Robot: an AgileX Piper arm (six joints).
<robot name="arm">
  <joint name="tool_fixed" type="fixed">
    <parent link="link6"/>
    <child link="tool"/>
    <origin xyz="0 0 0" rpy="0 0 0"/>
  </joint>
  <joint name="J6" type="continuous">
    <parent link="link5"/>
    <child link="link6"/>
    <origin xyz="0 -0.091 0" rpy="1.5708 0 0"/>
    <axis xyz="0 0 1"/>
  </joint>
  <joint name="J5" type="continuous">
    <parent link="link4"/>
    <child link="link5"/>
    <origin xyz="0 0 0" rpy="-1.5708 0 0"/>
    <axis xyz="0 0 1"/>
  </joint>
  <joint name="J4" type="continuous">
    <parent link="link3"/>
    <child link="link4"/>
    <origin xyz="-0.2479 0.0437 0" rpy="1.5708 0 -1.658"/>
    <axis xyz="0 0 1"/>
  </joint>
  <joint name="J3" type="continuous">
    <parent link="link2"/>
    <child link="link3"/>
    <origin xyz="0.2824 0.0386 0" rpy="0 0 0"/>
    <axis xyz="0 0 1"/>
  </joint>
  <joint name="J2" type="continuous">
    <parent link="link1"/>
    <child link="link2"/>
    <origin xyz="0 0 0" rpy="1.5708 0 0"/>
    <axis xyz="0 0 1"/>
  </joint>
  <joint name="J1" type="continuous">
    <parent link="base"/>
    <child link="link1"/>
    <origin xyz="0 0 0.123" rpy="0 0 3.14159"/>
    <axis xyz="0 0 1"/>
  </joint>
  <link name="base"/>
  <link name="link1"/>
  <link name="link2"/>
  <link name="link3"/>
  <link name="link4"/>
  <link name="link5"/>
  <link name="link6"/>
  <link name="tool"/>
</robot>
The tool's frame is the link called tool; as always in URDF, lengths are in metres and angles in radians. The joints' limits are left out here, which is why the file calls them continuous.
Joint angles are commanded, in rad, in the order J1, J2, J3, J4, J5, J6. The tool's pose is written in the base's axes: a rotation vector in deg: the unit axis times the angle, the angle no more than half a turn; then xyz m. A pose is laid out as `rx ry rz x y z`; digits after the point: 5 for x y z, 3 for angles.
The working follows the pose.
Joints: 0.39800, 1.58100, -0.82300, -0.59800, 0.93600, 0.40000
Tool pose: -30.588 164.254 -38.209 0.25214 0.06126 0.18532
Where each joint sits with the arm in this pose, in the base's axes (m; each line is computed from the numbers above, not from the rounded line before):
J1: 0.0000 0.0000 0.1230
J2: 0.0000 0.0000 0.1230
J3: 0.0382 0.0161 0.4050
J4: 0.2319 0.0975 0.2663
J5: 0.2319 0.0975 0.2663
J6: 0.2521 0.0613 0.1853
the tool: 0.2521 0.0613 0.1853

